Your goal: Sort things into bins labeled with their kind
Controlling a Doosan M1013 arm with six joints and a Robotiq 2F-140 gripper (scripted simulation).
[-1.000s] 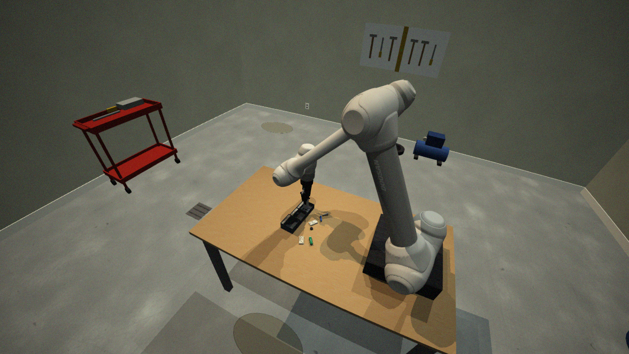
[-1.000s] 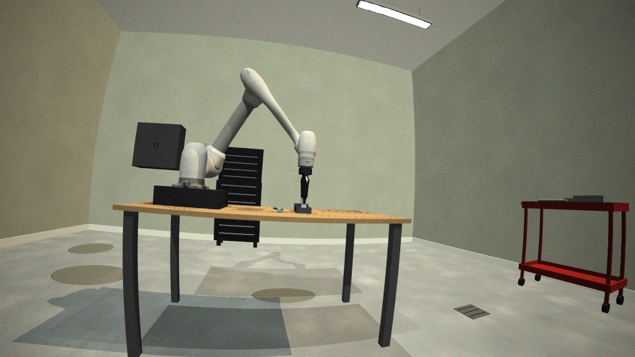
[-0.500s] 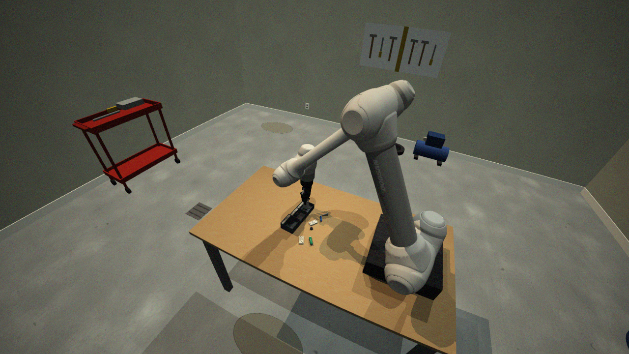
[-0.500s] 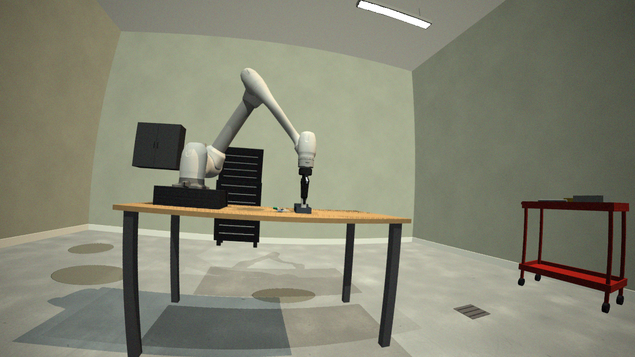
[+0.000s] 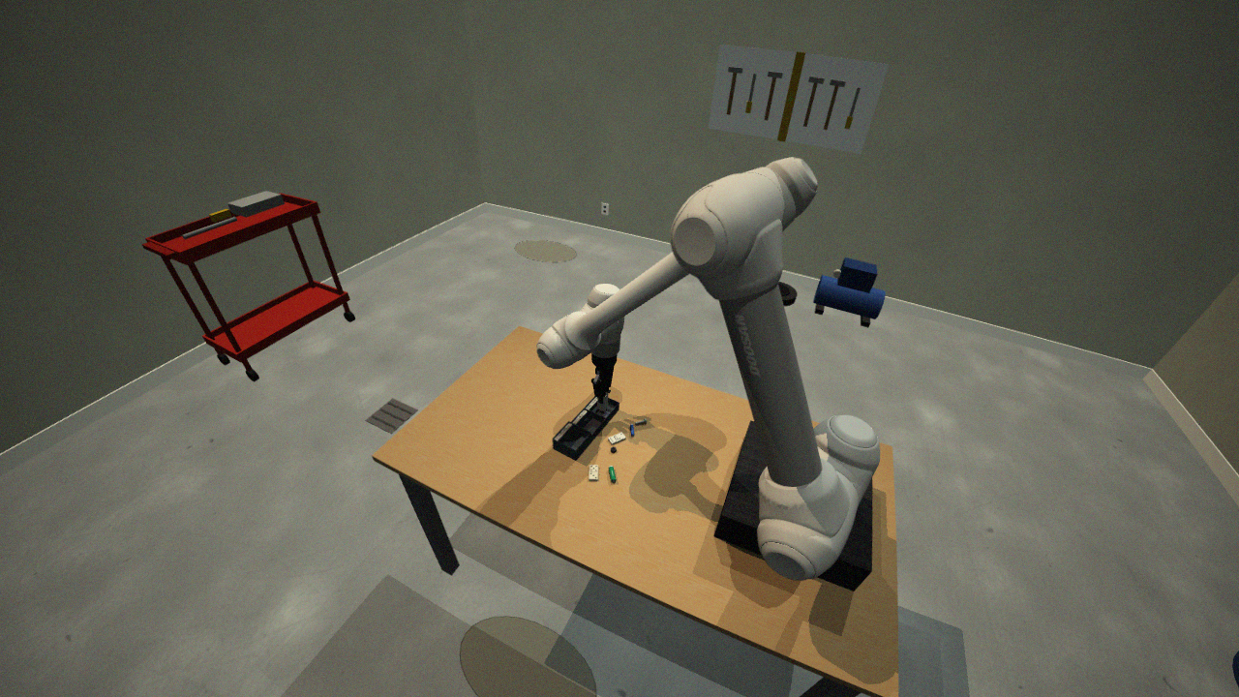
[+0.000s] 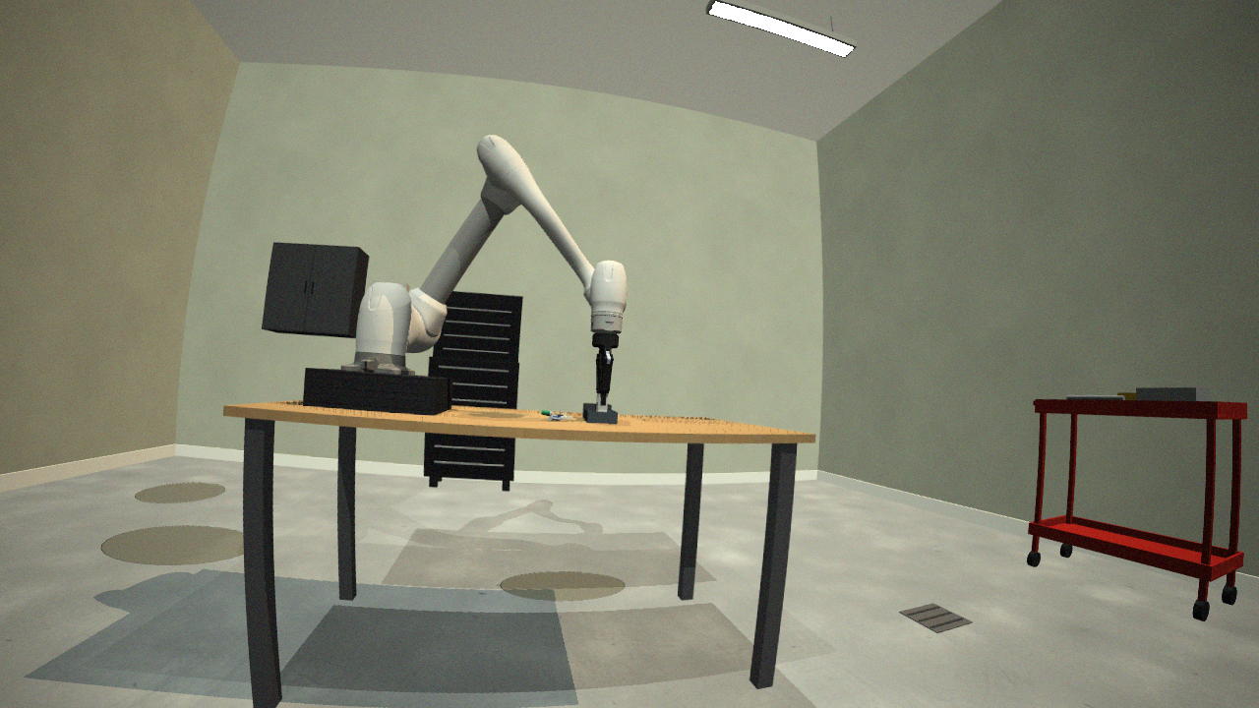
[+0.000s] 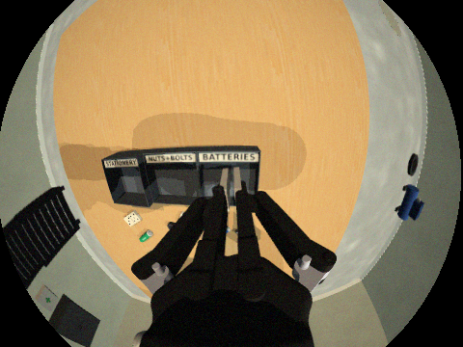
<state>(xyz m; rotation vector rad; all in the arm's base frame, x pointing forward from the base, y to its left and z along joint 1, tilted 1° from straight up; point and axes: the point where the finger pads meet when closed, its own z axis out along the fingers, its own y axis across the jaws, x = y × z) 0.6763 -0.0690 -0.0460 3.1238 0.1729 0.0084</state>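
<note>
The black bin row is 90 mm to the left of my hand and 30 mm below it. Round my hand: domino 100 mm behind, 80 mm to the left, 40 mm below; blue battery 120 mm behind, 20 mm to the left, 40 mm below; bolt 140 mm behind, 30 mm to the right, 40 mm below.
</note>
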